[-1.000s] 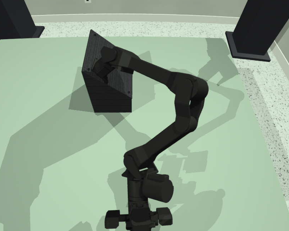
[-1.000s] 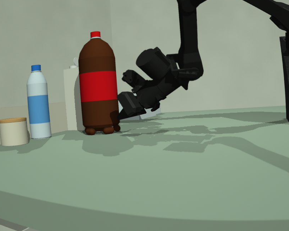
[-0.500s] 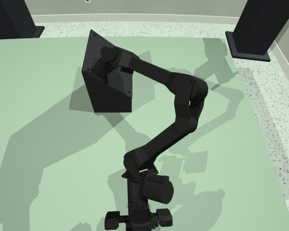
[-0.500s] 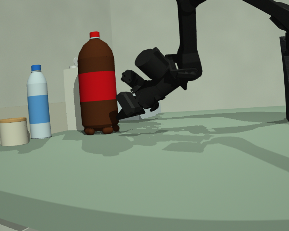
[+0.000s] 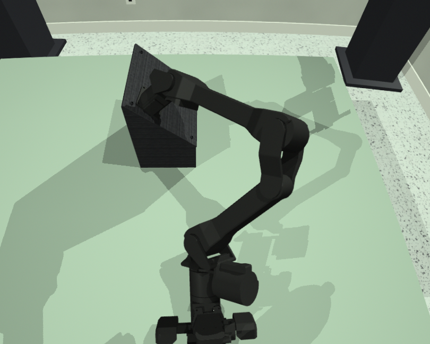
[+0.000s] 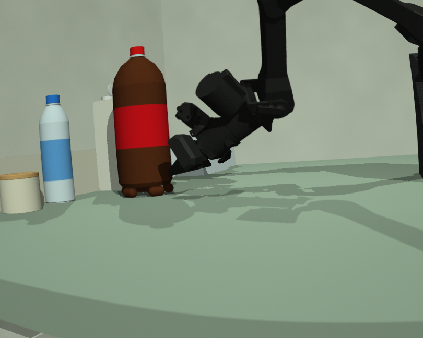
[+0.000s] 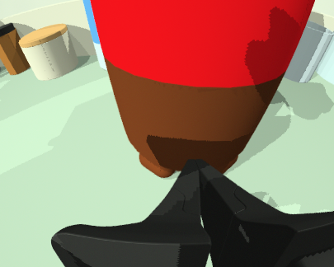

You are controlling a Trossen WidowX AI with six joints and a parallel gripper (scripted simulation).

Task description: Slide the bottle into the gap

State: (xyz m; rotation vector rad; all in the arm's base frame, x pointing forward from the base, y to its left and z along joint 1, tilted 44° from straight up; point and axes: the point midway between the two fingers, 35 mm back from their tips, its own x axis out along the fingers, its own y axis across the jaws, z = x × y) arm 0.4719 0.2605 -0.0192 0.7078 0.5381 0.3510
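The brown cola bottle lies 9 cm ahead of my hand, 9 cm above it and 1 cm to the left of it. Also, from my hand: cream canister: 25 cm to the left, 20 cm ahead, 2 cm below; grey cup: 25 cm ahead, 17 cm to the right, 4 cm below; blue-labelled water bottle: 22 cm ahead, 13 cm to the left, 5 cm above.
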